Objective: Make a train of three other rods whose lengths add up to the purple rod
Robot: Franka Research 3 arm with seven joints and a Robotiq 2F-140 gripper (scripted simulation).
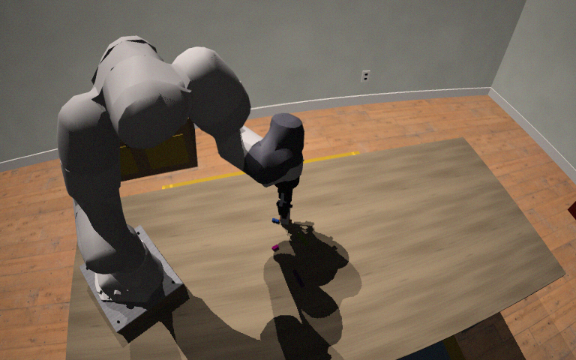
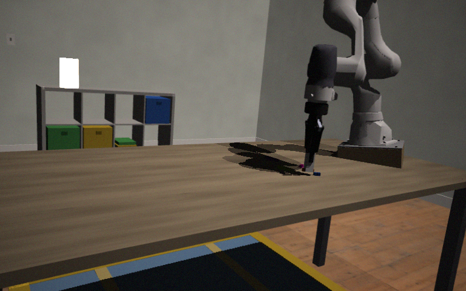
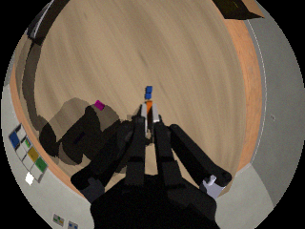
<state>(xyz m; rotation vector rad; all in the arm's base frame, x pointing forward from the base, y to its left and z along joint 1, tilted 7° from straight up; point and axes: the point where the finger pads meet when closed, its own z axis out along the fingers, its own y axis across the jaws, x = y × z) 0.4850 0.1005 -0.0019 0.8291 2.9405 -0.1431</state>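
Now: hand 30 mm above the orange rod. Round my hand: lime rod 30 mm ahead, 80 mm to the right, 40 mm below; magenta rod 60 mm behind, 80 mm to the right, 40 mm below; purple rod 30 mm behind, 210 mm to the right, 40 mm below.
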